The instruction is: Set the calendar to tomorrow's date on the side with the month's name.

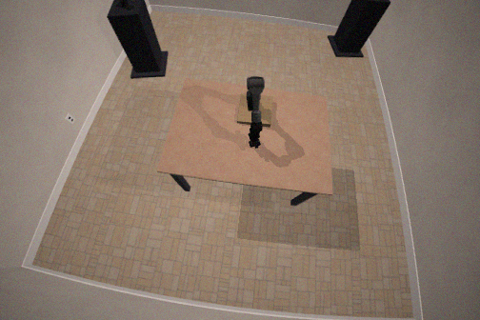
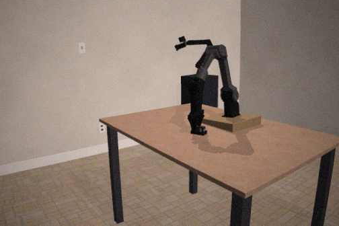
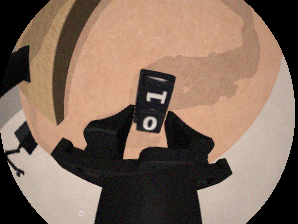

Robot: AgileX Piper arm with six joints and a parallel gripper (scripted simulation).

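Now: the black calendar cube right at my hand.
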